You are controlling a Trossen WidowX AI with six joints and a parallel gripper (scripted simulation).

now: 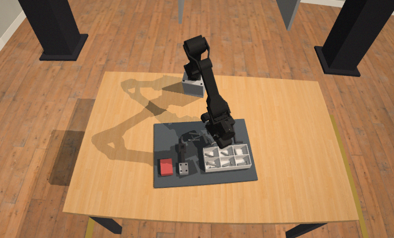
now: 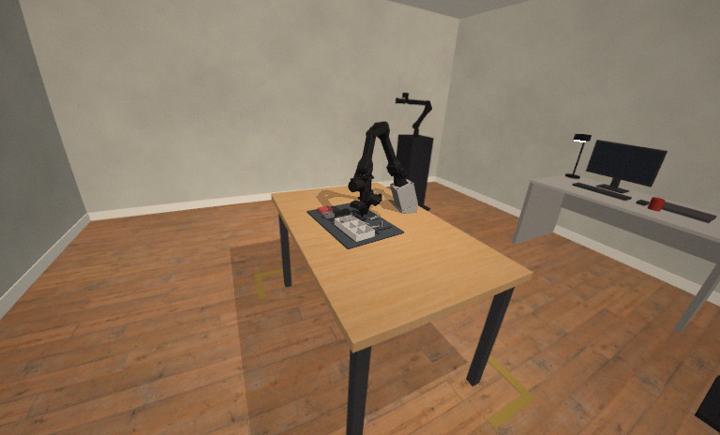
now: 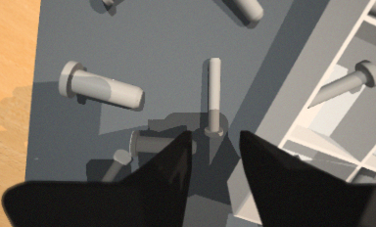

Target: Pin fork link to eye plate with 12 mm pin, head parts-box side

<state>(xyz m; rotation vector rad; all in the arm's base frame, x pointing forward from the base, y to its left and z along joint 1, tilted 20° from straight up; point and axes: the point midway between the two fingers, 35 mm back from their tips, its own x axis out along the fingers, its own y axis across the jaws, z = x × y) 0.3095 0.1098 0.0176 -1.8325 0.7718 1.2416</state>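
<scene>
My gripper is now 2 cm past the pale pin, 4 cm to the left of it and 7 cm above it. From my hand the other things lie so: dark eye plate bar: 7 cm ahead, 15 cm to the right, 7 cm below; then long black bar: 3 cm behind, 12 cm to the left, 7 cm below; then white parts box: 9 cm ahead, 6 cm to the left, 7 cm below.
</scene>
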